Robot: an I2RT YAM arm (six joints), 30 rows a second.
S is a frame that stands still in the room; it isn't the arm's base.
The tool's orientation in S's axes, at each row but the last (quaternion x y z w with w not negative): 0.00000, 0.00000, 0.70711, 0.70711; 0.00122, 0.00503, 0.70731, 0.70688; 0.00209, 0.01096, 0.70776, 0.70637; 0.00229, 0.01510, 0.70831, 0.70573; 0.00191, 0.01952, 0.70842, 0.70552; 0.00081, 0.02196, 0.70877, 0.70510; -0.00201, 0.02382, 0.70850, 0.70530; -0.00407, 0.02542, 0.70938, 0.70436; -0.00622, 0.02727, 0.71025, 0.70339; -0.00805, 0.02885, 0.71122, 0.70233; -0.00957, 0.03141, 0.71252, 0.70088; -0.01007, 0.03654, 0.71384, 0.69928
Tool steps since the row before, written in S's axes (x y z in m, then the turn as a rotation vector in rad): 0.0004, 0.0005, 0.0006, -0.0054, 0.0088, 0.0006; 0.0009, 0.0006, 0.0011, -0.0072, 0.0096, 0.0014; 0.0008, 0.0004, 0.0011, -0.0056, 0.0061, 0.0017; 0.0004, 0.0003, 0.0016, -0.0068, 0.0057, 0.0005; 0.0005, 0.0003, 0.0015, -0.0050, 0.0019, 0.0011; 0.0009, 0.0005, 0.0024, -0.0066, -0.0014, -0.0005; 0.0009, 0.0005, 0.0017, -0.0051, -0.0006, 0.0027; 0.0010, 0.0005, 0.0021, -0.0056, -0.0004, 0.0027; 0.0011, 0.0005, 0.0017, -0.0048, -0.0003, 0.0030; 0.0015, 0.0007, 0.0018, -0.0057, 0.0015, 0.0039; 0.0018, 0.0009, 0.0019, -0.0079, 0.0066, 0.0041; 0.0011, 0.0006, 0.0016, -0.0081, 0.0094, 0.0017
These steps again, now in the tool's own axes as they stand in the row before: 0.0005, -0.0004, 0.0006, 0.0088, 0.0054, 0.0006; 0.0006, -0.0009, 0.0011, 0.0096, 0.0072, 0.0014; 0.0004, -0.0008, 0.0011, 0.0061, 0.0056, 0.0017; 0.0003, -0.0004, 0.0016, 0.0057, 0.0068, 0.0004; 0.0003, -0.0005, 0.0015, 0.0019, 0.0050, 0.0010; 0.0004, -0.0008, 0.0024, -0.0013, 0.0066, -0.0008; 0.0004, -0.0008, 0.0017, -0.0007, 0.0052, 0.0025; 0.0004, -0.0009, 0.0021, -0.0005, 0.0057, 0.0025; 0.0004, -0.0011, 0.0018, -0.0004, 0.0049, 0.0028; 0.0006, -0.0015, 0.0019, 0.0014, 0.0058, 0.0038; 0.0008, -0.0018, 0.0020, 0.0065, 0.0079, 0.0042; 0.0005, -0.0010, 0.0017, 0.0094, 0.0080, 0.0020
